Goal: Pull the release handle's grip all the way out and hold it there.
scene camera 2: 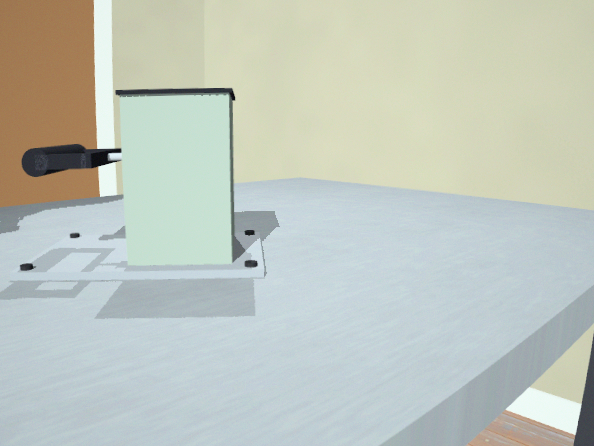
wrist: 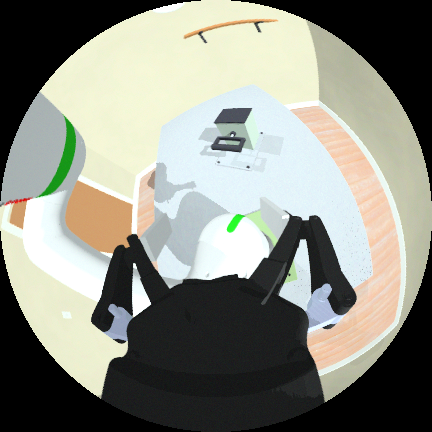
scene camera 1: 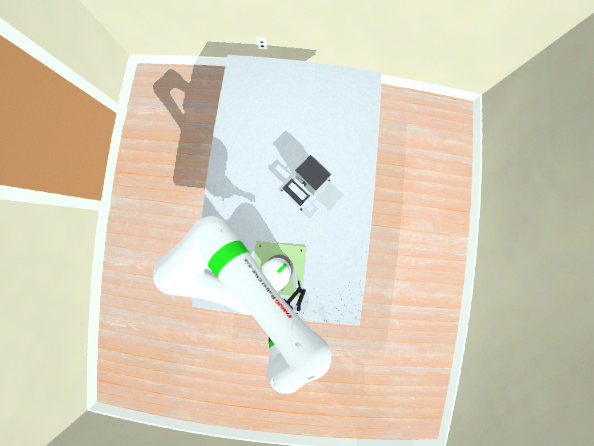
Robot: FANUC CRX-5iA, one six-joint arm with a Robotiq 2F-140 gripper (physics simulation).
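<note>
The release handle's black rectangular grip (scene camera 1: pixel 292 197) (scene camera 2: pixel 55 160) (wrist: pixel 227 148) sticks out level from one side of a pale green box with a dark lid (scene camera 1: pixel 313 174) (scene camera 2: pixel 177 180) (wrist: pixel 233 115). A short stretch of light rod shows between grip and box in the scene camera 2 view. The box stands on a pale base plate (scene camera 2: pixel 195 275) with dark bolts. My gripper (wrist: pixel 213 214) is open and empty, well away from the grip, near the arm's base. In the scene camera 1 view the arm hides most of it. It does not show in the scene camera 2 view.
The grey-blue table (scene camera 1: pixel 340 115) (scene camera 2: pixel 400 310) (wrist: pixel 310 180) carries the box and my arm's green mounting plate (scene camera 1: pixel 298 252). The white arm (scene camera 1: pixel 270 300) bends over the table's near edge. A wooden wall shelf (wrist: pixel 230 24) shows in the wrist view.
</note>
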